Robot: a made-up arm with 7 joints. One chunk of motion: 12 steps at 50 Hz.
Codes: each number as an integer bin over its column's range. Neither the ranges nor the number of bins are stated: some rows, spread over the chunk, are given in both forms.
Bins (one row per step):
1: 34 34 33 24 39 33 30
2: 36 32 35 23 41 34 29
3: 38 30 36 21 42 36 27
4: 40 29 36 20 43 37 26
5: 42 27 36 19 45 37 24
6: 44 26 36 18 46 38 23
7: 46 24 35 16 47 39 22
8: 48 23 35 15 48 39 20
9: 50 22 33 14 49 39 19
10: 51 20 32 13 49 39 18
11: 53 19 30 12 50 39 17
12: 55 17 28 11 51 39 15
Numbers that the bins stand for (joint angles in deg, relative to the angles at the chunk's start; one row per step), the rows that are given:
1: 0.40 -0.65 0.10 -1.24 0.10 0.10 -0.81
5: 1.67 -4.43 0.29 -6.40 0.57 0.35 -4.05
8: 2.62 -6.59 0.22 -10.52 0.81 0.48 -6.21
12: 3.73 -9.83 -0.22 -14.65 1.05 0.48 -8.90
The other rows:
2: 0.71 -1.73 0.22 -2.27 0.25 0.16 -1.35
3: 1.03 -2.81 0.29 -4.33 0.33 0.29 -2.43
4: 1.35 -3.35 0.29 -5.37 0.41 0.35 -2.97
6: 1.98 -4.97 0.29 -7.43 0.65 0.41 -4.59
7: 2.30 -6.05 0.22 -9.49 0.73 0.48 -5.13
9: 2.94 -7.13 0.10 -11.56 0.89 0.48 -6.75
10: 3.10 -8.21 0.03 -12.59 0.89 0.48 -7.29
11: 3.41 -8.75 -0.10 -13.62 0.97 0.48 -7.83

